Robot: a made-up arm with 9 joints.
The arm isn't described. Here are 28 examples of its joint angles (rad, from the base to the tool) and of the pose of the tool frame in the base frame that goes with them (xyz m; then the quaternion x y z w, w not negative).
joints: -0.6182 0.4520 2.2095 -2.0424 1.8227 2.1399 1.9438 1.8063 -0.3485
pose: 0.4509 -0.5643 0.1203 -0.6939 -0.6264 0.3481 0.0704
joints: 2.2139 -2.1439 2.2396 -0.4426 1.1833 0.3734 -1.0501 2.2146 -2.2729
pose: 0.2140 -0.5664 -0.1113 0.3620 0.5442 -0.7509 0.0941
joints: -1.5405 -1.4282 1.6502 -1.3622 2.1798 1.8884 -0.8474 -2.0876 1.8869
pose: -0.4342 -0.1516 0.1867 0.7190 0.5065 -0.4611 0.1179
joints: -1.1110 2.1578 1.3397 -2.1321 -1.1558 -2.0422 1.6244 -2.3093 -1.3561
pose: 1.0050 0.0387 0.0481 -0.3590 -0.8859 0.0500 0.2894
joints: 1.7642 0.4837 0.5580 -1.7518 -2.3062 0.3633 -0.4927 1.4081 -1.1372
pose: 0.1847 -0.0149 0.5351 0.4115 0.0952 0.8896 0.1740
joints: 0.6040 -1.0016 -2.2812 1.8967 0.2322 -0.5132 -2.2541 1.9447 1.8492
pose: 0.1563 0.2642 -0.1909 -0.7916 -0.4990 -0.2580 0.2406
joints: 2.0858 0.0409 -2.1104 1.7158 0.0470 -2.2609 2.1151 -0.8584 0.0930
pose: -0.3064 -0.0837 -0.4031 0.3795 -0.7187 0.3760 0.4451
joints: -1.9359 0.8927 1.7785 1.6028 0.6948 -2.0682 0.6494 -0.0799 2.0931
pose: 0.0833 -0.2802 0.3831 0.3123 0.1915 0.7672 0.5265
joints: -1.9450 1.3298 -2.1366 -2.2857 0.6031 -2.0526 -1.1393 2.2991 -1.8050
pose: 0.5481 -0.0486 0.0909 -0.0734 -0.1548 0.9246 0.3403
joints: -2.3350 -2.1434 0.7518 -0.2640 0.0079 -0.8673 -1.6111 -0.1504 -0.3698
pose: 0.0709 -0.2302 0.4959 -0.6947 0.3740 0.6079 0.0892
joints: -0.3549 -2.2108 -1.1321 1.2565 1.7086 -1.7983 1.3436 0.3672 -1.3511
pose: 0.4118 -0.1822 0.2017 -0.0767 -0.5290 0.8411 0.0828
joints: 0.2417 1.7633 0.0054 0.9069 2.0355 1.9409 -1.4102 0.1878 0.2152
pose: -0.1628 0.2163 0.4180 -0.2345 -0.5598 -0.1373 0.7828
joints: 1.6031 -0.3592 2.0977 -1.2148 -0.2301 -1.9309 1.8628 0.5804 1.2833
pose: -0.2209 -0.3496 -0.0384 0.5521 -0.3898 0.7323 0.0832
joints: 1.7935 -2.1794 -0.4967 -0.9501 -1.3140 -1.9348 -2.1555 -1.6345 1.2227
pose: 0.5059 0.4164 -0.2381 0.5997 0.4015 0.6856 0.0959
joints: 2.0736 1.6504 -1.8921 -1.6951 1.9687 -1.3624 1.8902 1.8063 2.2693
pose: 0.3832 0.2395 0.2829 -0.4103 0.5816 0.7022 0.0156
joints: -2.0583 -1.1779 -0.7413 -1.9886 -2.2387 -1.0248 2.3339 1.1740 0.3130
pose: -0.0224 -0.1773 0.1484 -0.3184 -0.2809 -0.7879 0.4461
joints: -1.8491 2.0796 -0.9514 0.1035 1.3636 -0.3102 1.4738 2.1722 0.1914
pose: 0.5115 -0.2977 0.1951 -0.1397 -0.9848 0.0970 0.0363
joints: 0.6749 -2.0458 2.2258 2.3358 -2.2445 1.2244 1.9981 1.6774 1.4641
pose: -0.0798 -0.2051 0.5585 0.2739 0.1630 0.2090 0.9245
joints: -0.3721 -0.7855 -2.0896 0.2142 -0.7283 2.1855 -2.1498 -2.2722 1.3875
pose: 0.8695 0.2141 0.0262 0.4771 0.7437 0.4590 0.0928
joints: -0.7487 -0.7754 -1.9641 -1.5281 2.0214 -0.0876 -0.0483 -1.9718 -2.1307
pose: -0.2222 -0.1375 0.3762 -0.3416 0.7671 0.1014 0.5334
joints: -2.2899 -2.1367 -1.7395 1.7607 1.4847 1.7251 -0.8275 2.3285 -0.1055
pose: 0.1447 -0.1022 0.0785 0.5947 -0.2751 0.2244 0.7213
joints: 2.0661 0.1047 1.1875 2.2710 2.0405 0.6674 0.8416 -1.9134 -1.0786
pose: -0.2573 -0.3106 -0.0858 0.3584 -0.1682 0.2210 0.8913
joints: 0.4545 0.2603 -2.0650 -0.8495 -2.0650 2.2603 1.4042 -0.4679 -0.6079
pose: 0.3813 0.1153 0.0454 -0.8455 -0.0426 -0.1446 0.5123
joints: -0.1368 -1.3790 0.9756 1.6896 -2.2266 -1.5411 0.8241 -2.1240 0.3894
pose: 0.4417 0.2099 -0.3819 -0.3060 -0.9471 0.0712 0.0649
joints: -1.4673 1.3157 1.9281 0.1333 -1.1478 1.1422 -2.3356 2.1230 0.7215
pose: -0.3871 0.3203 0.0291 -0.4328 0.1577 0.1792 0.8693
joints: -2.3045 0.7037 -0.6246 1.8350 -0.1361 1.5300 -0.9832 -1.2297 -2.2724
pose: -0.0478 0.2149 0.5463 -0.0040 0.9404 -0.1696 0.2946
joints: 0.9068 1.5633 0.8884 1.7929 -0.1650 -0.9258 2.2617 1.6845 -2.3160
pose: 0.2442 -0.0750 -0.1114 -0.7040 -0.6739 -0.1609 0.1562
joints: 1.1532 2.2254 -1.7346 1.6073 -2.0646 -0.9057 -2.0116 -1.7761 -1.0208
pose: 0.5454 0.2494 0.6268 0.3180 -0.0815 -0.9346 0.1372
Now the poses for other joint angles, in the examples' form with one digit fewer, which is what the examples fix.
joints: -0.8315 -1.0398 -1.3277 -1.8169 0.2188 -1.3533 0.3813 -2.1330 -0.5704
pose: -0.195 0.168 -0.200 -0.782 0.477 -0.369 0.159
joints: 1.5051 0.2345 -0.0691 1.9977 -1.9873 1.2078 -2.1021 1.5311 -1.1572
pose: -0.218 -0.049 -0.162 -0.634 0.681 -0.320 0.177
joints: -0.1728 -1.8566 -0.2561 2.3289 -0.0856 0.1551 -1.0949 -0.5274 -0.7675
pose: 0.559 0.109 -0.063 0.127 0.833 -0.537 0.044
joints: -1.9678 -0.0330 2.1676 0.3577 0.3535 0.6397 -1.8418 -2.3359 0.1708
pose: -0.611 0.018 0.193 0.684 -0.392 0.113 0.605
